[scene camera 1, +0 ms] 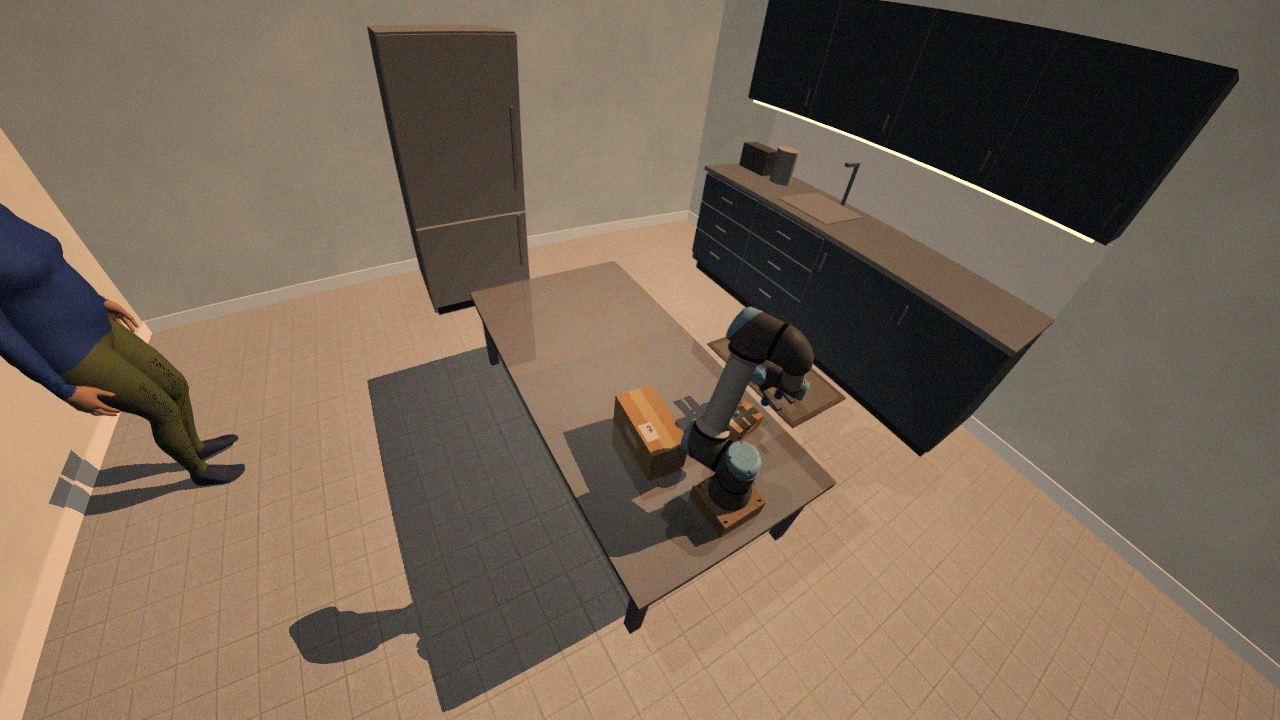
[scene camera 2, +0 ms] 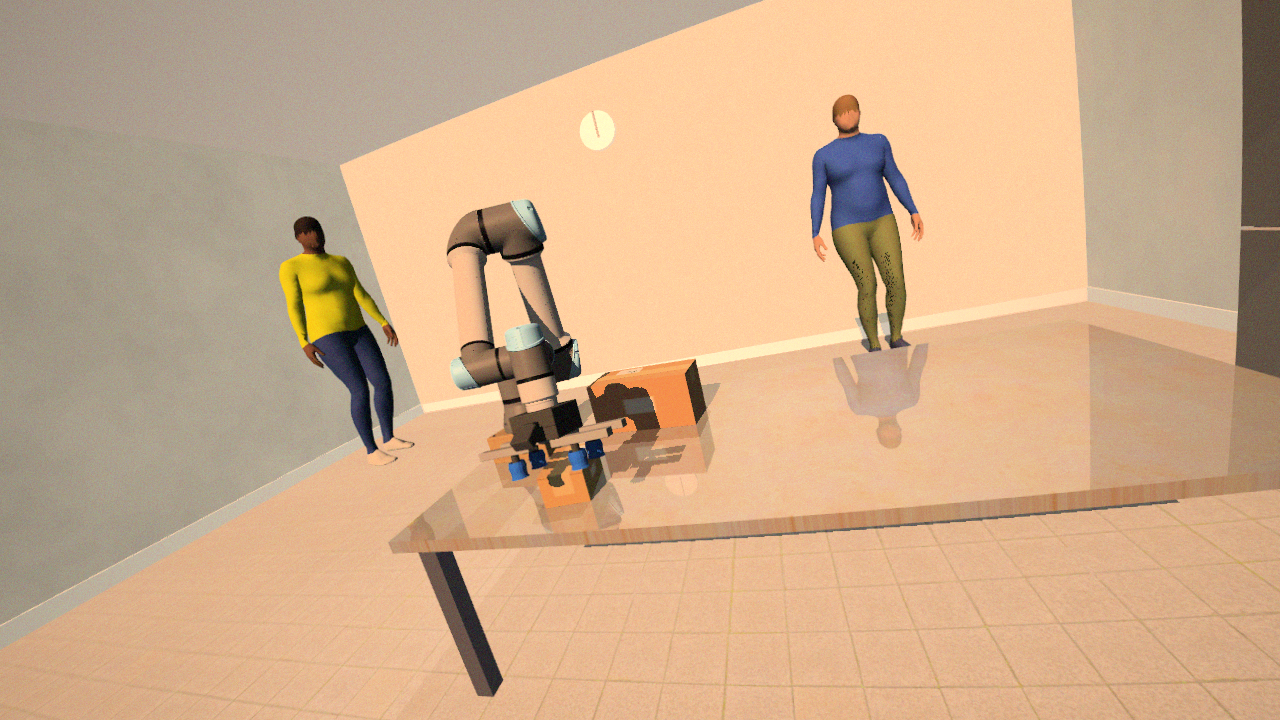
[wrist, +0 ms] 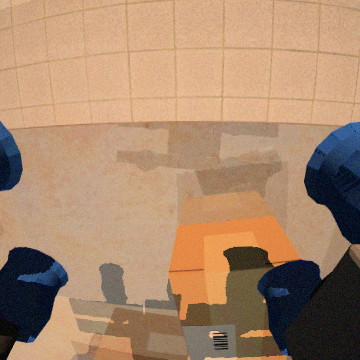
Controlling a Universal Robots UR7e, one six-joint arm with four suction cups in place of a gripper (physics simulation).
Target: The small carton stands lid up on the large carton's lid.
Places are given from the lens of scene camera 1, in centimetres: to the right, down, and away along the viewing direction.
large carton (scene camera 1: 653, 436): 5, 27, 152
small carton (scene camera 1: 746, 418): 44, 24, 173
The marked spots on the large carton and the small carton are 44 cm apart.
